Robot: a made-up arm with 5 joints. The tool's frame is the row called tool.
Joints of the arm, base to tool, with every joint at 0 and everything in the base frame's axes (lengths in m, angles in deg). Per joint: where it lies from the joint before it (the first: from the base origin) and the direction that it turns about. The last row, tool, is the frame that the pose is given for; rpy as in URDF.
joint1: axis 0 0 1 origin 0.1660 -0.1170 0.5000
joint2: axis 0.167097 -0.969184 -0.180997 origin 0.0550 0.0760 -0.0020
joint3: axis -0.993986 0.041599 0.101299 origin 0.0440 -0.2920 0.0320
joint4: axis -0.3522 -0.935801 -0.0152 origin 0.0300 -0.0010 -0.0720
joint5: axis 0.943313 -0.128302 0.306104 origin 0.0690 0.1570 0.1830
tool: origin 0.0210 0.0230 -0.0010 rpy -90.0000 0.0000 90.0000
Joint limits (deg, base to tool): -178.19..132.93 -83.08..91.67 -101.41..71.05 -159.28..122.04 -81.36..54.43
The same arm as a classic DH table. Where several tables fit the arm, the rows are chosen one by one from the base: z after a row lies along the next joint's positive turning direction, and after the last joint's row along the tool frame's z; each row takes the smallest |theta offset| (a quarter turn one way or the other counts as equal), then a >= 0, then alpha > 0; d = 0 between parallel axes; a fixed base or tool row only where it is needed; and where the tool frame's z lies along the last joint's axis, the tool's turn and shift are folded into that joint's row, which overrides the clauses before.
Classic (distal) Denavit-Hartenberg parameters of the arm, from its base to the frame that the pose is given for. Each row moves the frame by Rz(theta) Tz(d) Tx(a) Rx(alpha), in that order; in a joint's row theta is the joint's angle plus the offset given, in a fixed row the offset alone. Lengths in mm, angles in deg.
base (fixed): a 203.1; alpha 0; d 0; theta0 -35.18
joint1: a 67.1; alpha 100.43; d 485.9; theta0 44.96
joint2: a 84.3; alpha -102.99; d 220.6; theta0 86.37
joint3: a -68.5; alpha 71.96; d -26.3; theta0 6.57
joint4: a 168.6; alpha 102.52; d -156.3; theta0 24.47
joint5: a 20.8; alpha -160.62; d 36.8; theta0 -62.89
tool (fixed): a 0; alpha 0; d -48.9; theta0 22.74
Joint limits (deg, base to tool): -178.19..132.93 -83.08..91.67 -101.41..71.05 -159.28..122.04 -81.36..54.43

